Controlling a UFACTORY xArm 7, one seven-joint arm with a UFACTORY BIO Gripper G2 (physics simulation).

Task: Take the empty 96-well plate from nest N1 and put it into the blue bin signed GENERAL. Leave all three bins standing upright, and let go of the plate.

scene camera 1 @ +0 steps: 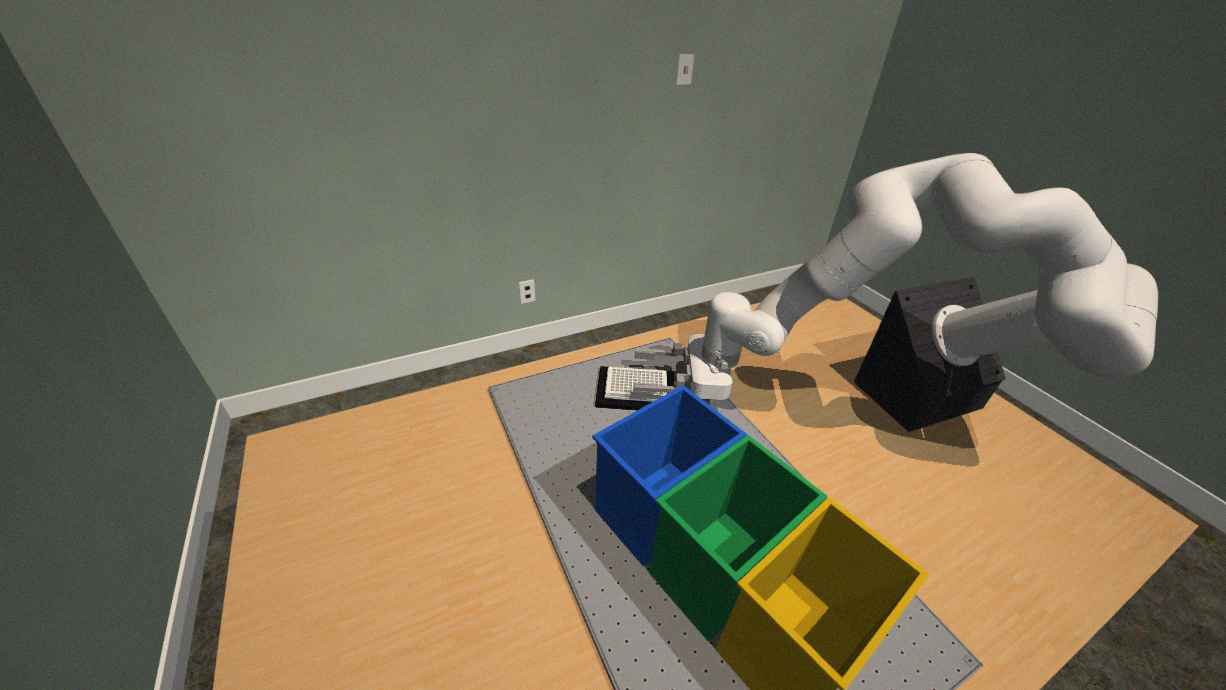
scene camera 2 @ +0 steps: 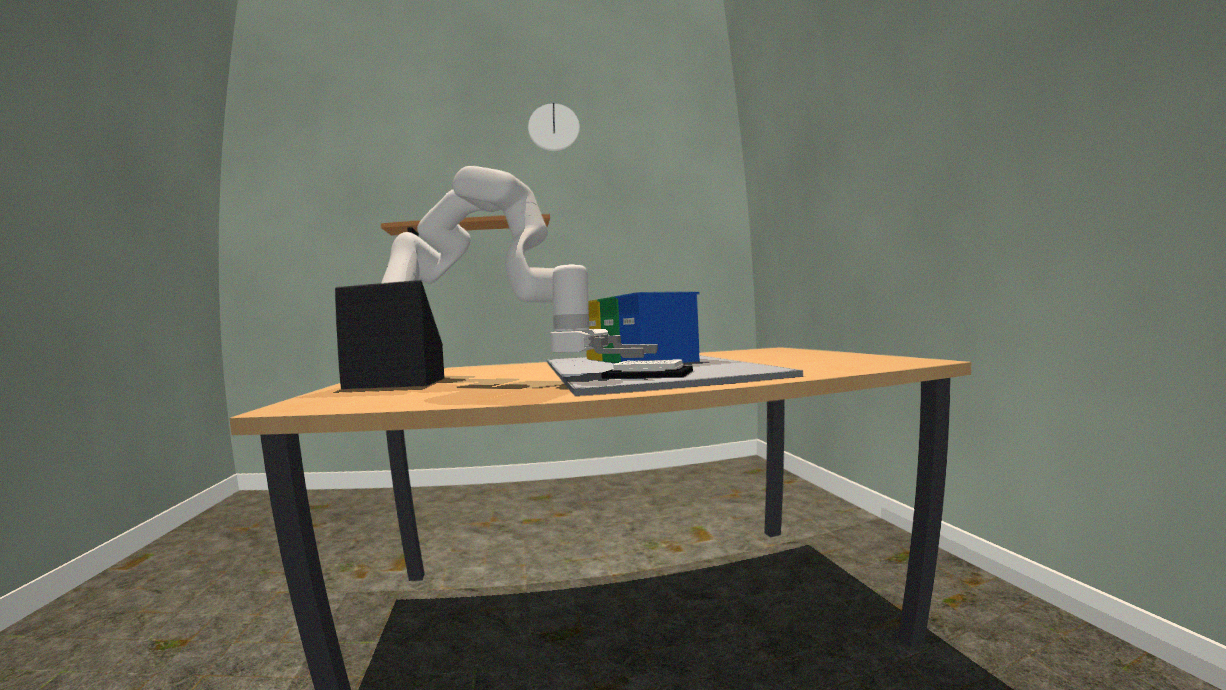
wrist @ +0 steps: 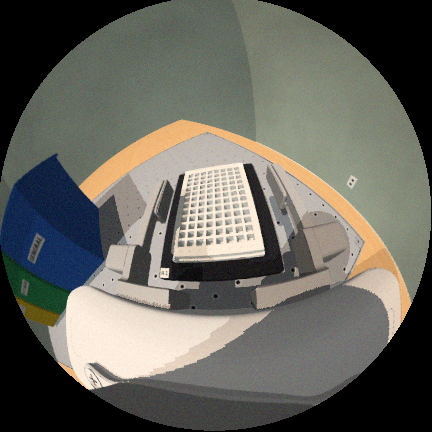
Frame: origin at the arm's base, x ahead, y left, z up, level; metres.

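Where they show: hand at its tool point: point(scene camera 1: 644, 370) point(scene camera 2: 640, 350) point(wrist: 217, 190); arm's base at its link origin: point(scene camera 1: 955, 335) point(scene camera 2: 388, 317).
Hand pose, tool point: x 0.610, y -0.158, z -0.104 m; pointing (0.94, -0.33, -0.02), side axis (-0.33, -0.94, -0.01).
Each offset is from my tool point to the top centre of the thing. "pt": to the spot under its first point. Level surfaces: height alone.
The white 96-well plate {dx +0.016, dy +0.003, dz -0.024 m} point(scene camera 1: 622, 380) point(scene camera 2: 649, 365) point(wrist: 220, 215) lies flat in the black nest {dx +0.016, dy +0.003, dz -0.035 m} point(scene camera 1: 601, 396) point(scene camera 2: 688, 371) point(wrist: 225, 272). My gripper point(scene camera 1: 649, 373) point(scene camera 2: 639, 349) point(wrist: 219, 193) is open with nothing between the fingers. It reaches out level, low over the plate, and in the wrist view one finger is on each long side of it. In scene camera 2 the fingers are a little above the plate's top. The blue bin {dx +0.070, dy +0.286, dz +0.130 m} point(scene camera 1: 622, 492) point(scene camera 2: 673, 327) point(wrist: 60, 225) stands upright beside the nest; its GENERAL sign {pt dx -0.007, dy +0.249, dz +0.059 m} point(wrist: 36, 248) is readable in the wrist view.
The green bin {dx +0.020, dy +0.408, dz +0.130 m} point(scene camera 1: 686, 557) point(scene camera 2: 609, 310) point(wrist: 42, 289) and the yellow bin {dx -0.031, dy +0.529, dz +0.130 m} point(scene camera 1: 763, 638) point(wrist: 40, 315) stand upright in a row beyond the blue bin. All stand on a grey perforated board {dz -0.050 m} point(scene camera 1: 549, 420) point(scene camera 2: 746, 371) point(wrist: 185, 152). The arm's black base block point(scene camera 2: 386, 334) stands on the table.
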